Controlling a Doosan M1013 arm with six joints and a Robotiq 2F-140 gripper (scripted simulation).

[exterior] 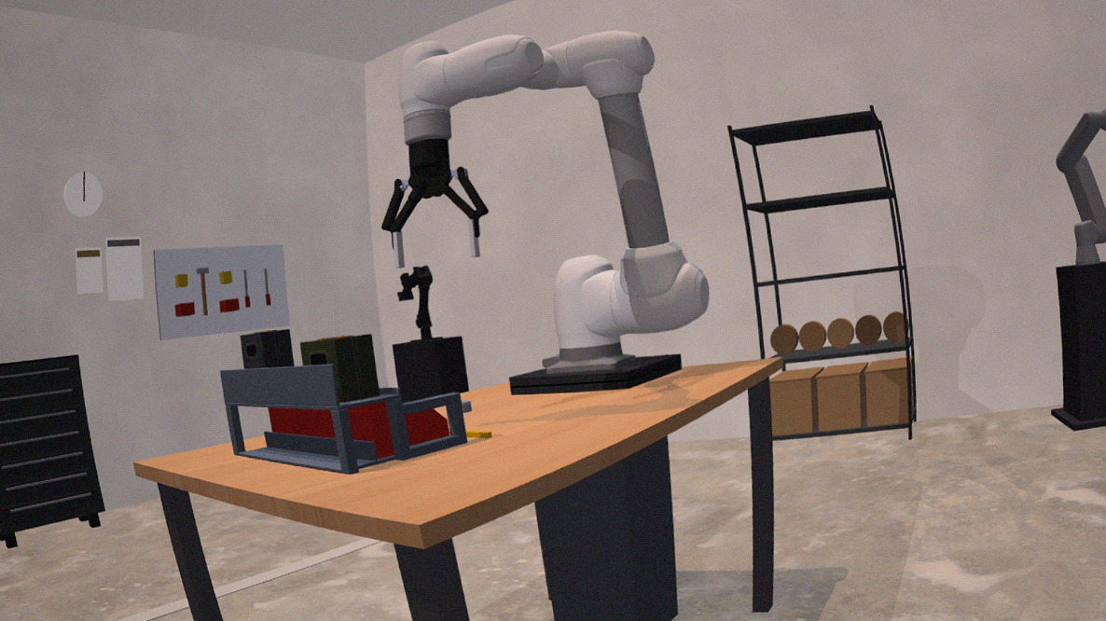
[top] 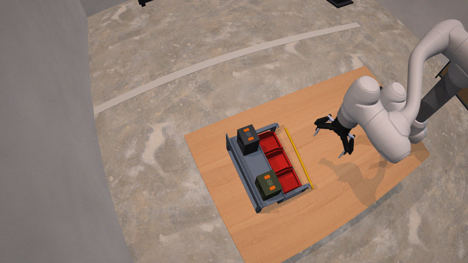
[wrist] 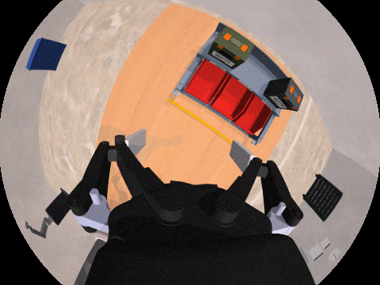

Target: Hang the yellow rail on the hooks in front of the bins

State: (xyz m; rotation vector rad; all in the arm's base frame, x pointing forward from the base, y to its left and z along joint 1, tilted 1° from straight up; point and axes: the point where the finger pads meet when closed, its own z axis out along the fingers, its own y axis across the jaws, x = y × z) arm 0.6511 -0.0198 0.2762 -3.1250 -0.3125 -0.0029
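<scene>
My hand is 90 mm to the left of the yellow rail and 310 mm above it. Also, from my hand: green box: 270 mm ahead, 40 mm to the right, 170 mm below; then rack bar: 60 mm ahead, 110 mm to the right, 310 mm below; then black box: 220 mm ahead, 270 mm to the right, 150 mm below.
</scene>
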